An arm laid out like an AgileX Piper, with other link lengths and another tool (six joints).
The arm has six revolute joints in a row. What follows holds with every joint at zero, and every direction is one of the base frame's. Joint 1 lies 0.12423 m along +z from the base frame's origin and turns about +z. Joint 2 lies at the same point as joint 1 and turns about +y. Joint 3 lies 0.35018 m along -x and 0.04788 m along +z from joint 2 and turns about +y. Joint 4 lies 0.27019 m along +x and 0.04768 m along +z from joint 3 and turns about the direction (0.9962, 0, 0.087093). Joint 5 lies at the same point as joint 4 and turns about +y. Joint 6 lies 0.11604 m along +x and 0.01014 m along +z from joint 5 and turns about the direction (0.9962, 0, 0.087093). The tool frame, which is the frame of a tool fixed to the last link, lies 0.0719 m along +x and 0.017 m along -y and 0.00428 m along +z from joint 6; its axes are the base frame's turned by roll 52.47, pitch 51.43 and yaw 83.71 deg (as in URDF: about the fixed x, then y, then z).
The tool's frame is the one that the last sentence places.
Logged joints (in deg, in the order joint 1, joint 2, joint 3, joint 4, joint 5, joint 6), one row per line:
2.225, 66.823, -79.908, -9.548, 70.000, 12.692
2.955, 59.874, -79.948, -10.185, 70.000, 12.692
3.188, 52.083, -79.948, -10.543, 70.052, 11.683
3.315, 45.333, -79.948, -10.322, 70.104, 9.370
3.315, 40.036, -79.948, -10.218, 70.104, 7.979
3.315, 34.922, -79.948, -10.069, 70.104, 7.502
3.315, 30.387, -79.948, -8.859, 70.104, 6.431
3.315, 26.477, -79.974, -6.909, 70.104, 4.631
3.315, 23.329, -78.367, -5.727, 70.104, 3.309
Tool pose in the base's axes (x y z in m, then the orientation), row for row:
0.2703, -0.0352, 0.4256, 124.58, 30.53, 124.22
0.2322, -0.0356, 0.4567, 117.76, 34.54, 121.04
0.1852, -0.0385, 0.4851, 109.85, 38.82, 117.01
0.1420, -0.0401, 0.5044, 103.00, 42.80, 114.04
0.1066, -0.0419, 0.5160, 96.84, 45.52, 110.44
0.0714, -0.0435, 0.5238, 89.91, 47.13, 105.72
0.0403, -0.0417, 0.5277, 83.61, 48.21, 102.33
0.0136, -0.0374, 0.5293, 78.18, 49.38, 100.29
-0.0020, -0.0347, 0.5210, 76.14, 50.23, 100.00
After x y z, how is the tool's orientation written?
As angles about the fixed x, y, z axes (roll, pitch, yaw), in degrees.
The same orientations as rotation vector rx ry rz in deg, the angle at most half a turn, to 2 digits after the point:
41.92, 116.86, 41.36
37.83, 110.81, 42.87
33.10, 104.34, 44.06
27.89, 99.45, 44.76
24.38, 95.22, 45.08
21.83, 90.64, 45.71
18.88, 86.93, 46.98
15.37, 84.15, 48.42
13.35, 83.34, 49.01

